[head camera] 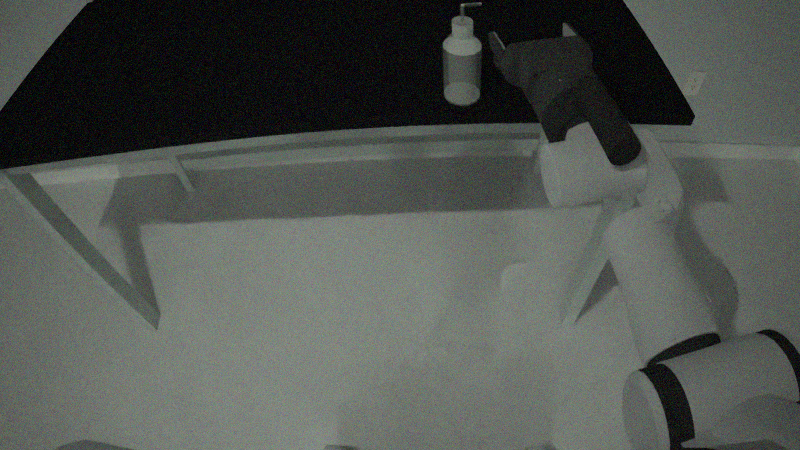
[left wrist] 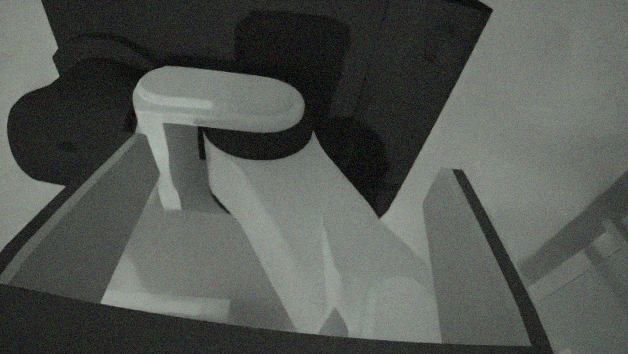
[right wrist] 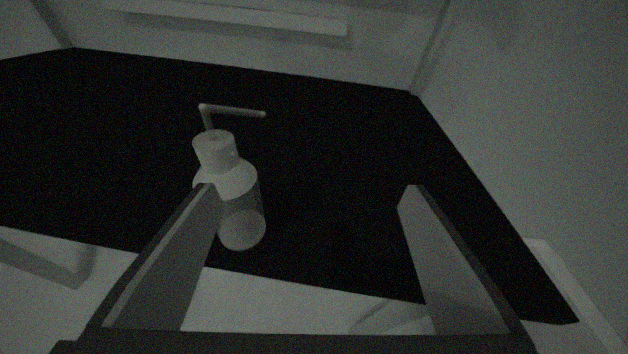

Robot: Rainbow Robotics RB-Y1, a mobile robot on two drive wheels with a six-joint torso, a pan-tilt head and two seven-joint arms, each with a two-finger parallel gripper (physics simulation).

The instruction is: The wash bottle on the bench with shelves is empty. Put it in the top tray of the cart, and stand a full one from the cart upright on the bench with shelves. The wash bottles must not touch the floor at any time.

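Places are measured from the robot's base along level axes (x ahead, y left, z up), in metres.
Pixels of known places: left gripper, fingertip midpoint: (left wrist: 291,169); right gripper, fingertip midpoint: (head camera: 529,32) (right wrist: 310,195).
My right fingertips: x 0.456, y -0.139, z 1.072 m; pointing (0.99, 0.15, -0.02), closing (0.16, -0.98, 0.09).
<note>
Behind a point stands the place of what it marks.
A wash bottle (head camera: 462,67) @(x 0.478, y -0.047, z 0.992 m) (right wrist: 232,180) @(x 0.494, y -0.065, z 1.027 m) with a pale cap and bent spout stands upright on the black top of the bench with shelves (head camera: 251,72) (right wrist: 325,150), near its front edge. My right gripper (head camera: 530,35) @(x 0.456, y -0.139, z 1.072 m) (right wrist: 310,195) @(x 0.456, y -0.139, z 1.072 m) is open and empty over the bench top, to the right of the bottle in the head view and apart from it. In the right wrist view the left-hand finger overlaps part of the bottle. My left gripper (left wrist: 291,169) @(x -0.197, y 0.217, z 0.534 m) is open and empty, over the robot's own body. The cart and the full wash bottles do not show.
The bench's slanted legs (head camera: 83,246) @(x 0.483, y 0.988, z 0.496 m) (head camera: 587,274) @(x 0.505, y -0.400, z 0.329 m) reach down to the pale floor (head camera: 335,313) @(x 0.557, y 0.329, z 0.001 m). In the right wrist view a post (right wrist: 431,52) @(x 1.186, y -0.423, z 1.057 m) rises at the bench's back corner, beside a wall. A wall socket (head camera: 694,82) @(x 1.263, y -0.991, z 0.407 m) is at the right. The robot's dark base (left wrist: 425,85) @(x 0.018, y 0.101, z 0.191 m) shows in the left wrist view.
</note>
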